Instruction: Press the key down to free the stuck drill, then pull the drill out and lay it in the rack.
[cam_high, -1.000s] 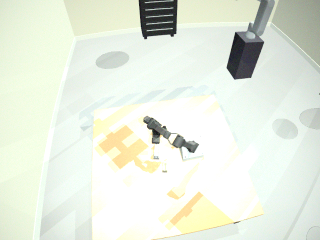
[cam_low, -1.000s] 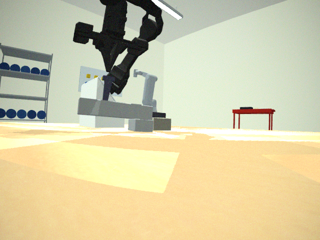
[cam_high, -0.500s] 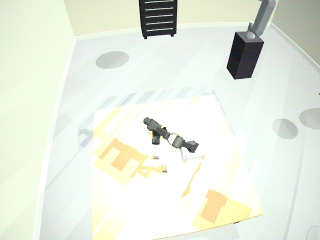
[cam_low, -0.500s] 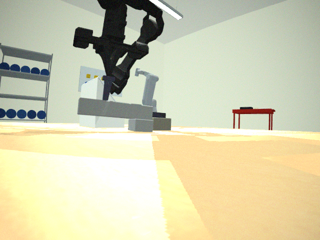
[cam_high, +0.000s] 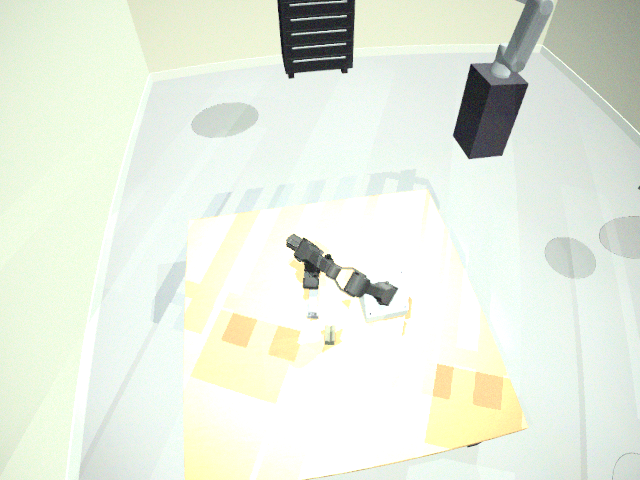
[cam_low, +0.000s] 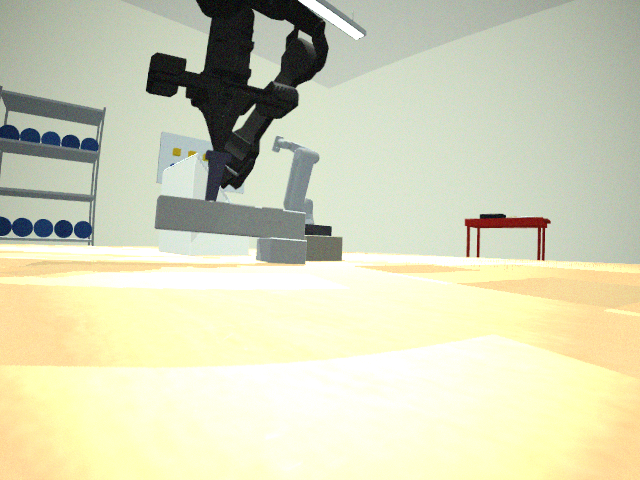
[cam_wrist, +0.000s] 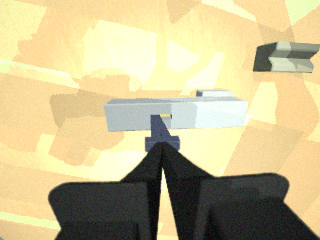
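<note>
My gripper tip is 30 mm above the dark blue key. Round my gripper tip: pale grey fixture (30 mm to the left, 90 mm below); then grey-beige rack (30 mm behind, 210 mm to the left, 110 mm below); then drill (10 mm ahead, 50 mm to the left, 80 mm below).
</note>
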